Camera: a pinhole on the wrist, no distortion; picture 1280 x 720 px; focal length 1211.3 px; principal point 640.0 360.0 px. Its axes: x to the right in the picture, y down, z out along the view. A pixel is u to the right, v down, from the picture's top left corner.
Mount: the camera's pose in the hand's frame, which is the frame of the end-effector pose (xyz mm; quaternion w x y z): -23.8 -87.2 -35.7 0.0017 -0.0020 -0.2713 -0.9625
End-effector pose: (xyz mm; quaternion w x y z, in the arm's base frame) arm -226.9 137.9 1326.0 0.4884 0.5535 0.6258 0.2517
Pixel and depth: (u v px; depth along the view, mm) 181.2 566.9 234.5
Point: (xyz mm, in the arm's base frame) -55.9 158.4 1232.0
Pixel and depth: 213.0 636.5 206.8
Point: -84.2 142.5 1227.5
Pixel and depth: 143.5 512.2 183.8
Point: -108.9 154.1 1246.9
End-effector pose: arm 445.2 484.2 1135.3 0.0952 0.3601 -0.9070 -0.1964
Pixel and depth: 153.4 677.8 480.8
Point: 148.5 529.9 767.3
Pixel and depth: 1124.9 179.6 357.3
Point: 400.2 764.3 972.6
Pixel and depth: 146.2 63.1 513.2
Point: 27.5 643.4 960.4
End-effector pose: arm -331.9 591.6 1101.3 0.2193 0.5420 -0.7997 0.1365
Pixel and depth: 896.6 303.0 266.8
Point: -402.5 594.8 902.0
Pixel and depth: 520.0 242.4 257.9
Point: -431.2 537.5 955.6
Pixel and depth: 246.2 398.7 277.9
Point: -441.7 462.5 957.8
